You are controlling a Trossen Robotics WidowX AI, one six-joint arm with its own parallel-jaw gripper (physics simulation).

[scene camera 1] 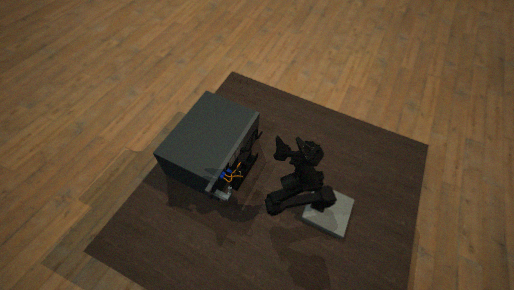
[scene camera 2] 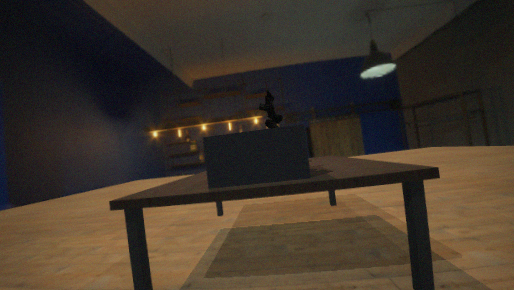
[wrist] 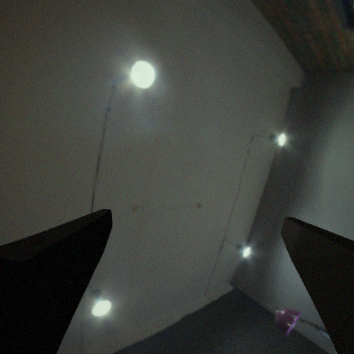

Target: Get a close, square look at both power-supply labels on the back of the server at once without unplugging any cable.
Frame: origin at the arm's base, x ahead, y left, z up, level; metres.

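Seen in the pictures: gripper, fingertip midpoint: (scene camera 1: 286, 136) (scene camera 2: 266, 92) (wrist: 198, 222); arm's base at its link origin: (scene camera 1: 318, 204).
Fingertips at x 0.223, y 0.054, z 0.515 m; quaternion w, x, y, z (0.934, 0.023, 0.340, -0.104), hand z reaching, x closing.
Offsets run from my fingertips to a thing's middle. "spot": to the spot under its first point. Level surfaces: height alone.
The server (scene camera 1: 207, 135) (scene camera 2: 257, 157) is a dark grey box on the table. In scene camera 1 its open back faces the arm, with orange cables {spot: 0.174 m ahead, 0.069 m left, 0.338 m down} (scene camera 1: 233, 177) and blue connectors {spot: 0.212 m ahead, 0.070 m left, 0.330 m down} (scene camera 1: 225, 173) at the near lower part and black parts farther along. The power-supply labels cannot be made out there; scene camera 2 shows the opposite side. My gripper (scene camera 1: 288, 138) (wrist: 198, 222) is open and empty, raised beside the server's back and apart from it. The wrist view looks up at the ceiling between the fingers; neither server nor labels show in it.
The arm stands on a light grey base plate (scene camera 1: 336, 216) to the right of the server on the dark table {0.549 m down} (scene camera 1: 370, 155) (scene camera 2: 380, 169). A light grey piece {spot: 0.198 m ahead, 0.134 m left, 0.401 m down} (scene camera 1: 222, 193) juts out at the server's lower back corner. Ceiling lamps (wrist: 143, 74) (wrist: 101, 308) shine overhead.
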